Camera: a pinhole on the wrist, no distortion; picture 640 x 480 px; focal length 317.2 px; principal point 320.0 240.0 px. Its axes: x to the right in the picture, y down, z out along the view. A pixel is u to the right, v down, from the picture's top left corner.
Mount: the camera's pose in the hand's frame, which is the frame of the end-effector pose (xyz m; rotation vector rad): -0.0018 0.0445 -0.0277 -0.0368 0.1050 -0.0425
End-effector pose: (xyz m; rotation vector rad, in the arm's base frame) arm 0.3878 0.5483 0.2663 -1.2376 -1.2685 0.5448
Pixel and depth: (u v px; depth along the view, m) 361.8 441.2 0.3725
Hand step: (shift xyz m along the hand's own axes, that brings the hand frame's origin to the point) 0.0958 0.2911 0.3282
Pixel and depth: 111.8 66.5 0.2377
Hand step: -0.1370 -0.0702 0.2298
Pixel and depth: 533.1 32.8 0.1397
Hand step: 0.1025 -0.0460 0.1049
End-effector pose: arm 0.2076 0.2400 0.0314 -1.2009 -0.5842 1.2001
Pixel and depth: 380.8 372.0 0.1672
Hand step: 0.0505 0.1183 0.1324
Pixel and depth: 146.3 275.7 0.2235
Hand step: -0.0988 0.0827 0.2062
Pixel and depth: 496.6 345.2 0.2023
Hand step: 0.1342 0.1135 0.1590
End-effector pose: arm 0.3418 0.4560 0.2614 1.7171 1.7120 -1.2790
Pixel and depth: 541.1 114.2 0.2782
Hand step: 0.2158 -0.0647 0.2329
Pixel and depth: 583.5 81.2 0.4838
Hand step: 0.4388 -0.1985 0.4208
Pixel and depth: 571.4 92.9 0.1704
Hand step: 0.1472 -0.0345 0.1307
